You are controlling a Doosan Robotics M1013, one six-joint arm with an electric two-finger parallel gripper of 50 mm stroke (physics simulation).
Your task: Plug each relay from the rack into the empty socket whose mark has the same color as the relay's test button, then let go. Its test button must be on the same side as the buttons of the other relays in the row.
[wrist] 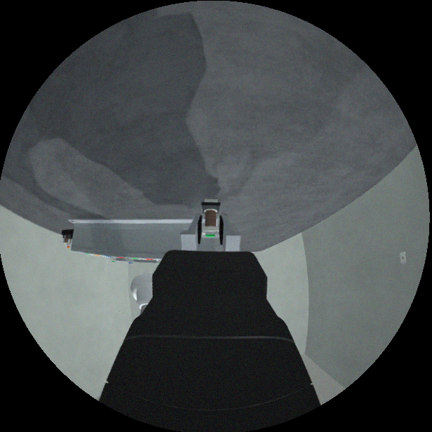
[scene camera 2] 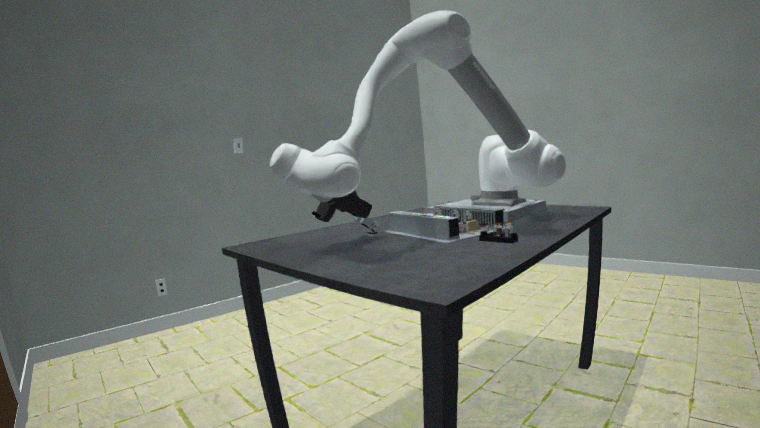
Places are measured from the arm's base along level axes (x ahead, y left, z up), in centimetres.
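Pixels of known places: gripper, fingertip midpoint: [scene camera 2: 373, 226]; arm's base at its link origin: [scene camera 2: 499, 203].
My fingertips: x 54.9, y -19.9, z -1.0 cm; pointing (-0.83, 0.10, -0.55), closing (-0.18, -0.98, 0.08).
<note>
Ahead of a thing's pixels: the offset from my fingertips to its top centre. "spot": to the spot under its first point. Level surfaces: height alone.
My gripper [scene camera 2: 369, 225] [wrist: 210, 223] is shut on a relay with a brown coil, a black base and a green test button. In the wrist view the relay [wrist: 211, 218] has its base away from the gripper body and its green button nearer to it. In scene camera 2 the fingers are low by the table, left of the grey front wall [scene camera 2: 422, 225] [wrist: 127, 237] of the socket panel. Small colored marks @[spot: dx -2.4, dy +18.5, dz +3.8 cm] [scene camera 2: 425, 215] run along the wall's top. The sockets behind it are mostly hidden. The black relay rack @[dx -3.2, dy +42.0, dz -0.4 cm] [scene camera 2: 498, 238] [wrist: 67, 232] holds relays at the panel's right in scene camera 2.
A slotted duct @[dx -23.1, dy +21.3, dz +3.6 cm] [scene camera 2: 491, 216] stands behind the front wall, and a beige block @[dx -10.0, dy +30.3, dz +1.4 cm] [scene camera 2: 472, 225] sits near the wall's right end. The white arm base [scene camera 2: 497, 196] stands at the back of the dark table @[dz -2.7 cm] [scene camera 2: 414, 271]. The wall rises close beside the gripper.
</note>
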